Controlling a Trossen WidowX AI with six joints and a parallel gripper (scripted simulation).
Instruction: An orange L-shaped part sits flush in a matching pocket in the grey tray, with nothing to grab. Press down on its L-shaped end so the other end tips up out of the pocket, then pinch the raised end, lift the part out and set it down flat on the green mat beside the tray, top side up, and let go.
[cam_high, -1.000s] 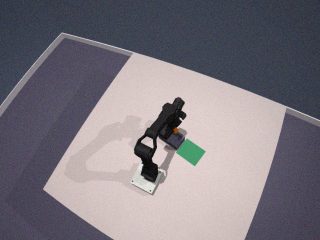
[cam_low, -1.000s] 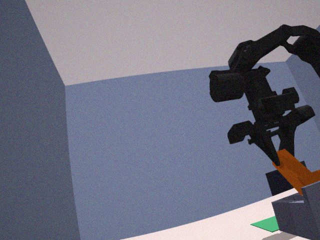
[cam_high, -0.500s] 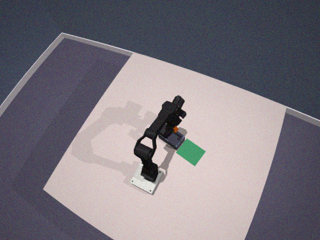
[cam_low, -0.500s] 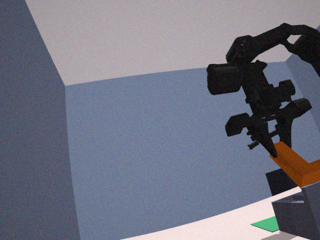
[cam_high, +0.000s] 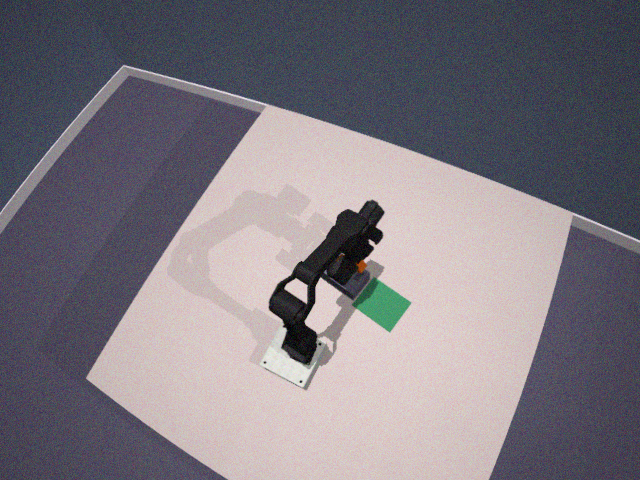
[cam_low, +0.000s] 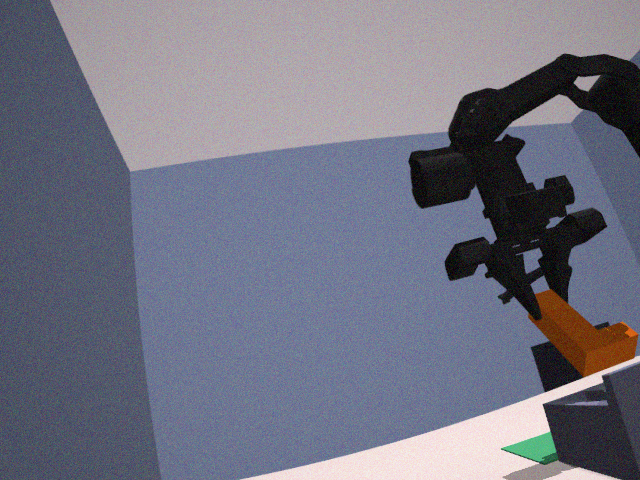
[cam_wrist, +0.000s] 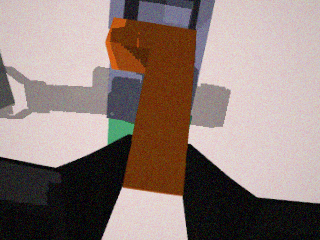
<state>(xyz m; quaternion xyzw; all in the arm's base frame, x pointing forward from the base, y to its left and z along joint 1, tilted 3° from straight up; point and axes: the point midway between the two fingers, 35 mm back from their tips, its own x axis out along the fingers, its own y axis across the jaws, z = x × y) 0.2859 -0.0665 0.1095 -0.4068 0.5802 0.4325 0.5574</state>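
Now: the green mat 4 cm behind my gripper tip, 10 cm to the right of it and 17 cm below it. The rest, counted from my gripper tip: orange L-shaped part 1 cm behind, 3 cm to the left, 3 cm below.
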